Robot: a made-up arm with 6 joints. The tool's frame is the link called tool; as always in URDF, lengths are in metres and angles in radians. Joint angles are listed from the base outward. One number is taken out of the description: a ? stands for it. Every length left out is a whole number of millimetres.
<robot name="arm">
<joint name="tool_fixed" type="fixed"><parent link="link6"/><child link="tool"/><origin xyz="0.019 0.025 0" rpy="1.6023 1.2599 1.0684"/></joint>
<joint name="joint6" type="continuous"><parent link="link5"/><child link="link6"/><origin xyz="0.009 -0.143 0" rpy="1.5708 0 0"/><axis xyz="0 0 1"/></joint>
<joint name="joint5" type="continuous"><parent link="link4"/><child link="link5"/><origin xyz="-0.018 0.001 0" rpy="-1.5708 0 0"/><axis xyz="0 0 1"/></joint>
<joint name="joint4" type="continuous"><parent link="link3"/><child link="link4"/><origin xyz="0.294 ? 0" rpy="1.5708 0 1.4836"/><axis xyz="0 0 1"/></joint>
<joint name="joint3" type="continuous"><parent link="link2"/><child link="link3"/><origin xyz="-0.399 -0.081 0"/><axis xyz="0 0 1"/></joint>
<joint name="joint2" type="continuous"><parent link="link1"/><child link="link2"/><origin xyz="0.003 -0.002 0" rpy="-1.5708 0 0"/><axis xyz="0 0 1"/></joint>
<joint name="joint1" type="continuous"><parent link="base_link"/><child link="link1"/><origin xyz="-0.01 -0.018 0.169"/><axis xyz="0 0 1"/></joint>
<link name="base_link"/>
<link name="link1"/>
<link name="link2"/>
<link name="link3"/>
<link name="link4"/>
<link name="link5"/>
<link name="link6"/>
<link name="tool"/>
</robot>
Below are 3 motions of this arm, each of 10 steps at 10 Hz.
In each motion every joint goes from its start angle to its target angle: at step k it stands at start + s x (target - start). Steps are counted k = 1, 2, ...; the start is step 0. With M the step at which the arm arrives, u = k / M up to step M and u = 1 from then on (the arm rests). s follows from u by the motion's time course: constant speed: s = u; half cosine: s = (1 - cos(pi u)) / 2; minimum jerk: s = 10 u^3 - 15 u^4 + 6 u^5.
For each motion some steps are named. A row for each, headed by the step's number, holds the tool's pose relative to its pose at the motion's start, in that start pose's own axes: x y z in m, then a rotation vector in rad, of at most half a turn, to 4 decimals.
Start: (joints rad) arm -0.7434 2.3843 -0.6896 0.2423 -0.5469 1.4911
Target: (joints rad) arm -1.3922 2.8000 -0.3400 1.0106 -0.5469 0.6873
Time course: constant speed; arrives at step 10
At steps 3, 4, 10:
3: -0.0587 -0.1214 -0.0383 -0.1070 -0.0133 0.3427
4: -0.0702 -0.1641 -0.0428 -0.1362 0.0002 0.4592
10: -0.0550 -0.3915 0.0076 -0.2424 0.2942 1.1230

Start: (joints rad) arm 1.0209 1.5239 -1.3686 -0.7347 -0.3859 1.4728
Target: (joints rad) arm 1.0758 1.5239 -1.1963 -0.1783 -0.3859 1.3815
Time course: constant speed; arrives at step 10
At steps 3, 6, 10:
3: 0.0002 -0.0033 0.0111 -0.1354 0.0455 0.0362
6: 0.0007 -0.0084 0.0234 -0.2675 0.0920 0.0810
10: 0.0023 -0.0179 0.0423 -0.4378 0.1548 0.1536

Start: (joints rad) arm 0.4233 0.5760 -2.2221 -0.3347 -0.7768 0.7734
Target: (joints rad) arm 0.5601 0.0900 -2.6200 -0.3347 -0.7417 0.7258
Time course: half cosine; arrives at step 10
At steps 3, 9, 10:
3: -0.0334 -0.0138 -0.1106 -0.0184 -0.1764 0.0272
9: -0.0049 -0.1089 -0.5337 -0.0533 -0.8329 0.1669
10: 0.0000 -0.1126 -0.5464 -0.0535 -0.8537 0.1722

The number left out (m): -0.037
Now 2 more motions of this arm.
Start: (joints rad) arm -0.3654 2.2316 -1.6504 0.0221 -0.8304 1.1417
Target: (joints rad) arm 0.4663 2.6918 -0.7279 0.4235 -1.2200 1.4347
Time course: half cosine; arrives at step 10
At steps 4, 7, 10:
4: 0.1330 -0.0063 0.2450 -0.0734 0.4181 0.0973
7: 0.3915 -0.0734 0.4115 0.0811 0.8239 0.2656
10: 0.5011 -0.1241 0.4223 0.2389 0.9367 0.3247

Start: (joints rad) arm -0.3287 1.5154 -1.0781 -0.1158 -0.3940 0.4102
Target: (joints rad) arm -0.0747 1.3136 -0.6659 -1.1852 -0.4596 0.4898
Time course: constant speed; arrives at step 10
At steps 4, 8, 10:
4: 0.0776 0.0558 0.0285 0.3336 -0.1147 -0.2893
8: 0.1659 0.0891 0.0686 0.6459 -0.2637 -0.6024
10: 0.2115 0.0954 0.0922 0.7944 -0.3510 -0.7650

